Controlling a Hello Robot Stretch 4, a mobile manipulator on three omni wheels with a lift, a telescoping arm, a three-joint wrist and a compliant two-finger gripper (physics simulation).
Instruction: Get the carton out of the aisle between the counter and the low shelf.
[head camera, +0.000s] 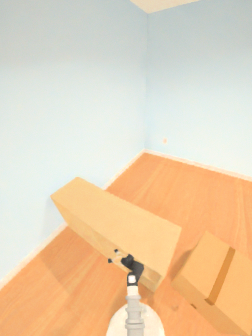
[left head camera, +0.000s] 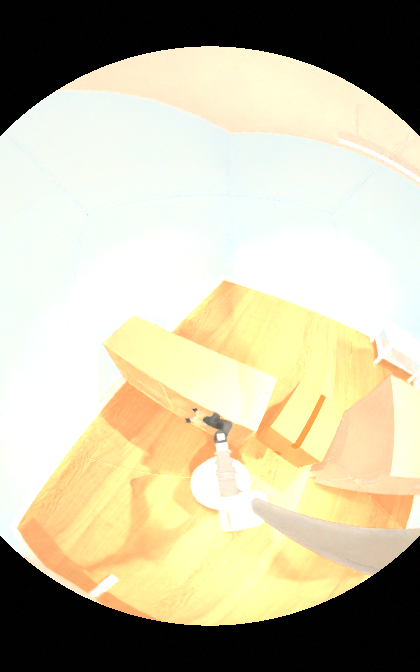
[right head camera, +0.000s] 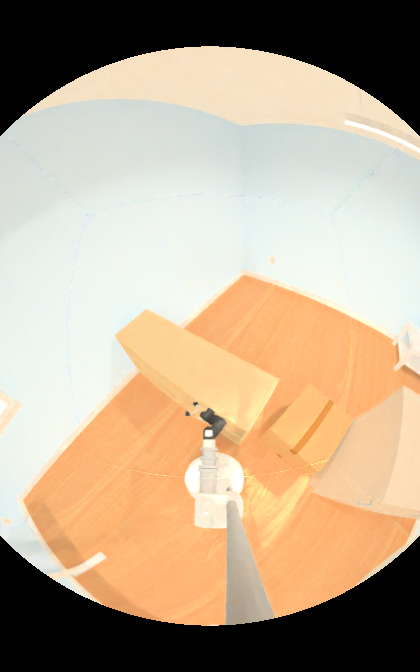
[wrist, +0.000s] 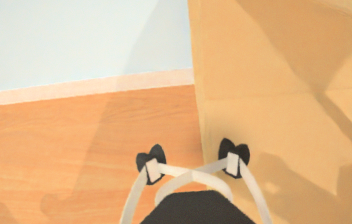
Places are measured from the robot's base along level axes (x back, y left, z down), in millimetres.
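Pixels of known places: gripper, fingertip midpoint: (head camera: 111, 254) (wrist: 192, 154).
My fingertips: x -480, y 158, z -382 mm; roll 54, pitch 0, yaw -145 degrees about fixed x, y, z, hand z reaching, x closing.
Note:
Behind a point stands the place of what it marks.
The carton (head camera: 220, 280) @[z -379, x -251, y -622 mm] (left head camera: 302, 422) (right head camera: 312, 425), brown with a darker tape strip, stands on the floor between the low shelf and the counter. The low shelf (head camera: 120, 215) @[z -583, x -714, y 70 mm] (left head camera: 190, 365) (right head camera: 200, 365) (wrist: 280, 65) @[z -383, x -735, y 216 mm] is a long tan unit with one end near the wall. The counter (left head camera: 370, 435) (right head camera: 375, 450) is the pale block right of the carton. My gripper (head camera: 113, 256) @[z -382, x -480, y 158 mm] (left head camera: 191, 415) (right head camera: 191, 408) (wrist: 192, 154) @[z -382, x -480, y 158 mm] is open and empty, at the front side of the low shelf, left of the carton. The carton does not show in the wrist view.
My round white base (left head camera: 200, 485) (right head camera: 192, 477) stands close in front of the shelf's near end. A white piece of furniture (left head camera: 397, 355) (right head camera: 410, 352) stands at the far right by the wall. A pale foot bar (left head camera: 105, 585) (right head camera: 90, 564) lies at the lower left.

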